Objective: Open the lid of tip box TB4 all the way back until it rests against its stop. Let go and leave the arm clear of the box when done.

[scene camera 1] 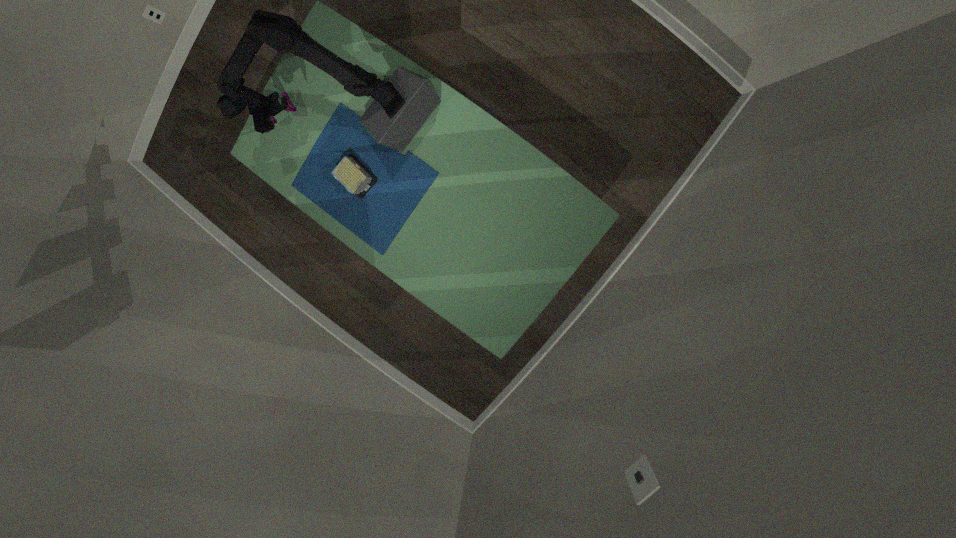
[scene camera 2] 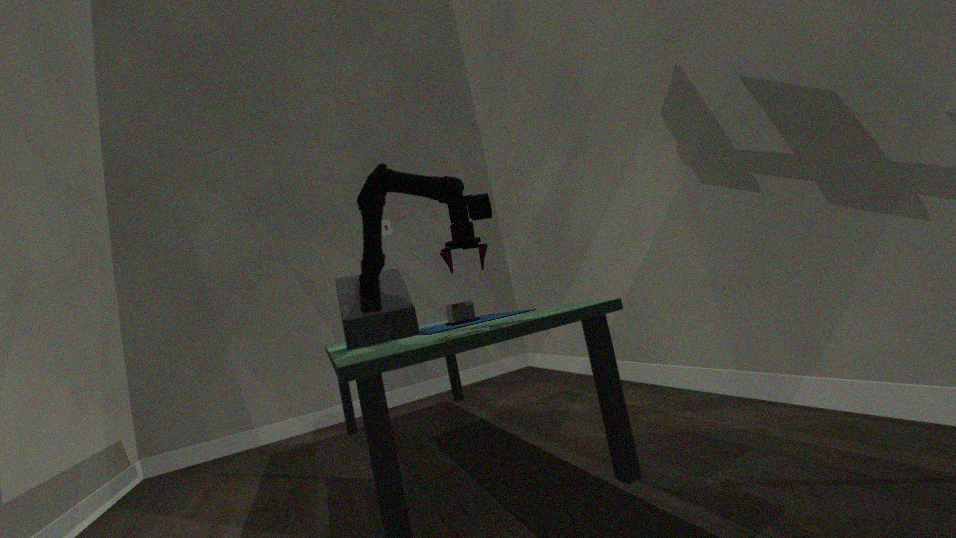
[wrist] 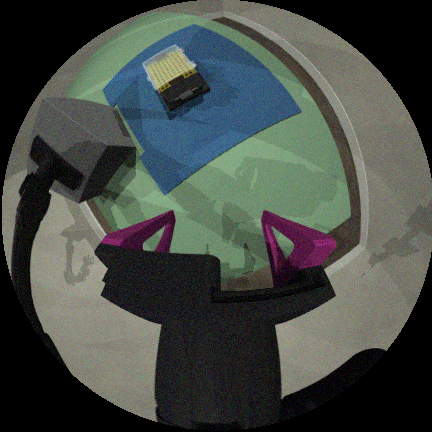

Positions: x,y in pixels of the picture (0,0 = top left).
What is my gripper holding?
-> Nothing.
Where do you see a clear lid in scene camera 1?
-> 348,174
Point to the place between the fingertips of my gripper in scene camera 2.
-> At 467,271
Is my gripper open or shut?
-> Open.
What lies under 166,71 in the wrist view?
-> A clear lid.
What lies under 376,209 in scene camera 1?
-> A blue mat.
